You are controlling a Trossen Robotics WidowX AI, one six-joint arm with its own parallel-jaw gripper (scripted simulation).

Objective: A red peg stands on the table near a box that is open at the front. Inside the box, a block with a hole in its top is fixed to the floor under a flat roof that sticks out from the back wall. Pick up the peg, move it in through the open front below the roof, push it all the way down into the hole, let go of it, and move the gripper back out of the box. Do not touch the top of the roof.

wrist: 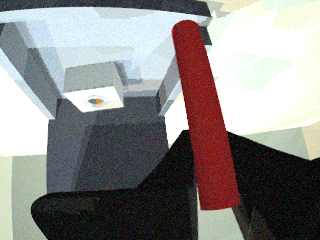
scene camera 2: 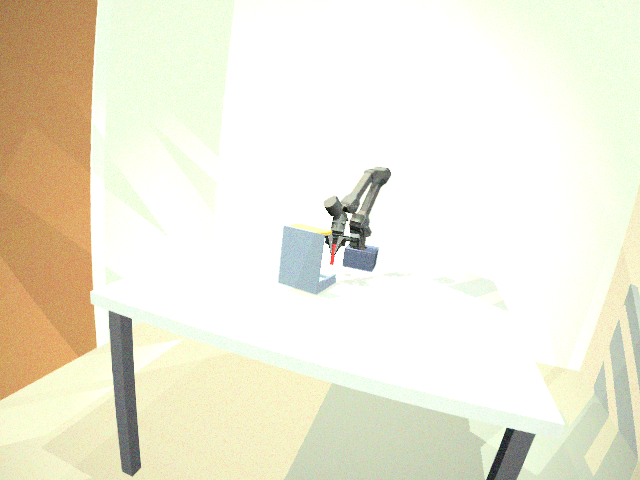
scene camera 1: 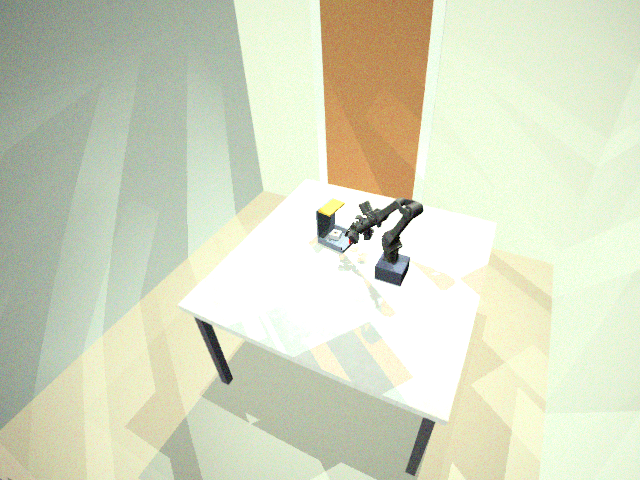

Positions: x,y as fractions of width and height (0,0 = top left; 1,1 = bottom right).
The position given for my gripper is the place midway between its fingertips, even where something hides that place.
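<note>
In the wrist view, my gripper (wrist: 0.62,0.56) carries a red peg (wrist: 0.68,0.75). I can see a box wall (wrist: 0.36,0.62) there as well.
</note>
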